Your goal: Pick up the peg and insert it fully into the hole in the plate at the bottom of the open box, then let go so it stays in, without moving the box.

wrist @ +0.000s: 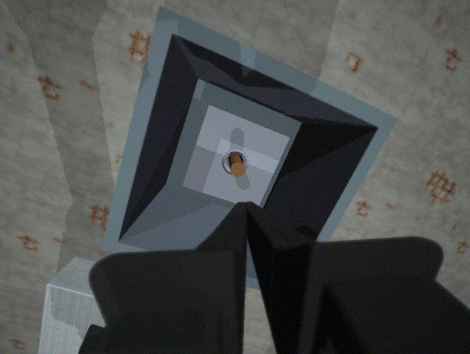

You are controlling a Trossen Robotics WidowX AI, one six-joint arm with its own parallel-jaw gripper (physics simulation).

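Frame: origin at the arm's base, x ahead, y left, z up, level; millimetres.
Seen in the pictures: gripper, fingertip midpoint: (244, 209).
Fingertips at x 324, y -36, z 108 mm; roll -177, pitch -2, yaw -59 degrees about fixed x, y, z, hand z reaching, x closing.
Note:
A point is followed by its place in that frame.
An orange-brown peg (237, 168) @[z 34, x 330, y -35 mm] stands in the ringed hole near the middle of the pale plate (265, 135) @[z 4, x 369, y -50 mm], its top end sticking up and leaning slightly toward the lower side of the view. How deep it sits cannot be told. The plate lies at the bottom of the open blue-grey box (131, 145) @[z 84, x 321, y 41 mm], whose inner walls are dark. My gripper (244, 209) @[z 108, x 324, y -36 mm] is shut with its fingertips together and empty. In the wrist view it shows below the peg and covers part of the box's near wall and rim.
A light grey block (70, 305) @[z 0, x 53, y 66 mm] stands at the lower left, outside the box and partly hidden by the gripper. A mottled grey surface (400, 165) @[z -54, x 432, y -267 mm] with orange-red marks surrounds the box.

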